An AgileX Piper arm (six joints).
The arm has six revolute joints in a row. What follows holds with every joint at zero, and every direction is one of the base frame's. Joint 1 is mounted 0.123 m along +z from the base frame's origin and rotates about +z. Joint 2 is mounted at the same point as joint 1 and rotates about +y. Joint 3 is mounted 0.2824 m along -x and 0.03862 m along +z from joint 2 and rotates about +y. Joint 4 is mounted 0.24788 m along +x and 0.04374 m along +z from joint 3 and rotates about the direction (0.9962, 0, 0.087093). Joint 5 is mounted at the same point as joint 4 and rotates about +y. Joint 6 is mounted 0.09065 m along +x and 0.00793 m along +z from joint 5 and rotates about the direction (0.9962, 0, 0.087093). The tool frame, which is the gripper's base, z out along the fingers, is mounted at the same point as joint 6; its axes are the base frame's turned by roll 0, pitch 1.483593 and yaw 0 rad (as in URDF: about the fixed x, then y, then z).
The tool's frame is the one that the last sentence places.
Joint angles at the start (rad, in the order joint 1, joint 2, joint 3, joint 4, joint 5, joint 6): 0.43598, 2.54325, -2.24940, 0.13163, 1.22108, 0.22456
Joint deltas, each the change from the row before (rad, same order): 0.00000, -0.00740, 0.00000, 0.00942, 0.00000, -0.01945; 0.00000, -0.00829, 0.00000, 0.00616, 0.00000, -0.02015; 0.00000, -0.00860, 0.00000, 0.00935, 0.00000, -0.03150; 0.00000, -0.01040, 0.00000, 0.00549, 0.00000, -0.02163; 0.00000, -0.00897, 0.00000, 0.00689, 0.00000, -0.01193; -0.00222, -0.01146, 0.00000, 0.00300, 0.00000, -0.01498; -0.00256, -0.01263, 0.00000, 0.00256, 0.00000, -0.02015
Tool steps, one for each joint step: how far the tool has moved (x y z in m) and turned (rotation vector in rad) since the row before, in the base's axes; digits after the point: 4 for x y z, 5 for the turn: -0.0004, 0.0007, 0.0039, 0.00993, -0.00628, 0.01718; -0.0003, 0.0004, 0.0044, 0.00728, -0.00875, 0.01852; -0.0005, 0.0007, 0.0046, 0.00916, -0.01016, 0.02901; -0.0004, 0.0003, 0.0055, 0.00724, -0.01165, 0.02009; -0.0005, 0.0004, 0.0047, 0.00874, -0.00786, 0.01043; 0.0001, -0.0010, 0.0060, 0.00589, -0.01253, 0.01181; 0.0000, -0.0012, 0.0066, 0.00521, -0.01510, 0.01652
